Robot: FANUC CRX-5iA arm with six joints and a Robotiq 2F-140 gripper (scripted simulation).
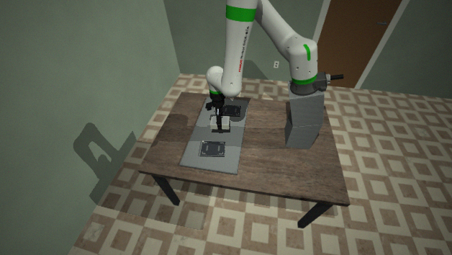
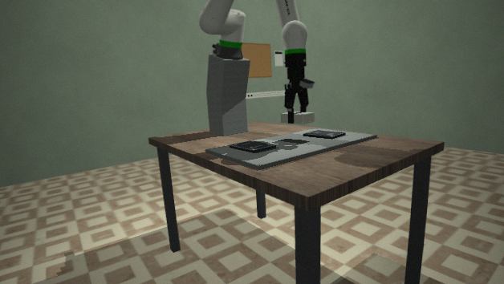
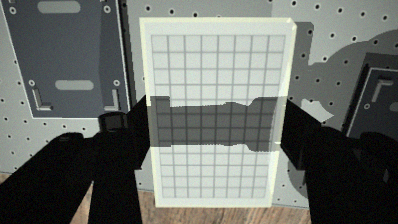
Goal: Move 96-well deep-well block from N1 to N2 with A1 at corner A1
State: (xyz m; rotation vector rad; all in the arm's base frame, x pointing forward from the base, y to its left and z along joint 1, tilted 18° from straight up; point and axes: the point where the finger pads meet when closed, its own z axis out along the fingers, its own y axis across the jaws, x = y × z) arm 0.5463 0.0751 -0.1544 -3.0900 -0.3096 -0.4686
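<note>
Right now the plate nest is 160 mm to the left of my hand, 100 mm below it and 10 mm ahead of it. The rest, counted from my hand: white 96-well deep-well block: 10 mm below.
</note>
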